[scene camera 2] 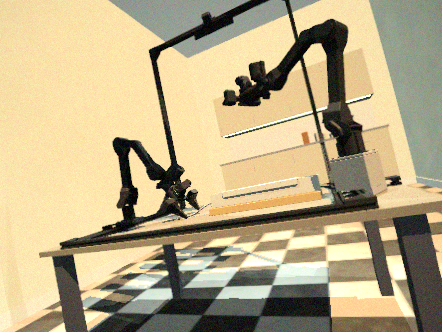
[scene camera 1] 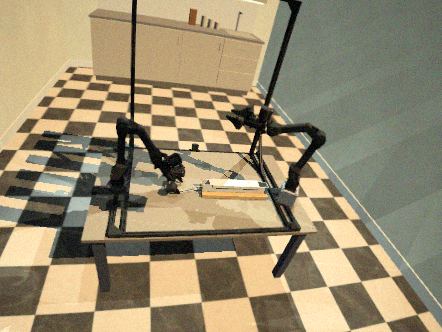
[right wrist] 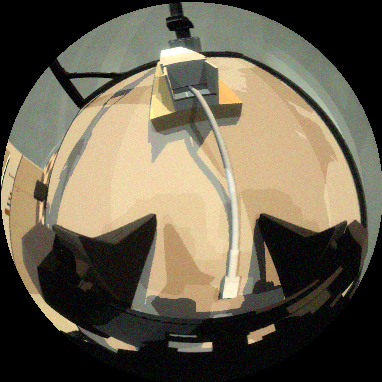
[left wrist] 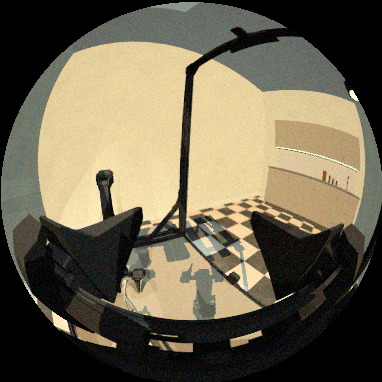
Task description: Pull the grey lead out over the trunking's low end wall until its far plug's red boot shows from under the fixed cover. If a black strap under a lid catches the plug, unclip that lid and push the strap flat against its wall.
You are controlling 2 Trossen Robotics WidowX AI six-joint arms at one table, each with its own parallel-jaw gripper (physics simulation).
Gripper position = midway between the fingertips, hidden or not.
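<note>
Left gripper (left wrist: 198,215): open, holding nothing. The right gripper (scene camera 2: 193,214) is visible, and the right wrist view also shows this gripper (right wrist: 209,219). Present too: a trunking (right wrist: 172,104) and a grey lead (right wrist: 219,140).
</note>
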